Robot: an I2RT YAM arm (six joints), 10 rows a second.
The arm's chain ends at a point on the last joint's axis. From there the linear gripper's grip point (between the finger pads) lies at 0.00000 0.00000 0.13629 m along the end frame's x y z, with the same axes.
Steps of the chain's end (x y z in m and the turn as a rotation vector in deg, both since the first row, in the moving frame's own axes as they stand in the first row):
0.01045 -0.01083 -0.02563 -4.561 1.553 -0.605
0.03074 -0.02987 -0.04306 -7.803 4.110 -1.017
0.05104 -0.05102 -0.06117 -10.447 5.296 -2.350
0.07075 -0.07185 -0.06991 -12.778 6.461 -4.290
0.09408 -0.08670 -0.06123 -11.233 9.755 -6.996
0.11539 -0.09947 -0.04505 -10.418 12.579 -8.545
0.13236 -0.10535 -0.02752 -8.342 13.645 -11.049
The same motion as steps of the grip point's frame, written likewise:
0.01420 -0.00001 -0.02611 -4.561 1.553 -0.605
0.04064 -0.01147 -0.04467 -7.803 4.110 -1.017
0.06405 -0.02661 -0.06401 -10.447 5.296 -2.350
0.08708 -0.04237 -0.07414 -12.778 6.461 -4.290
0.11859 -0.06175 -0.06579 -11.233 9.755 -6.996
0.14663 -0.07733 -0.05054 -10.418 12.579 -8.545
0.16609 -0.08898 -0.03278 -8.342 13.645 -11.049

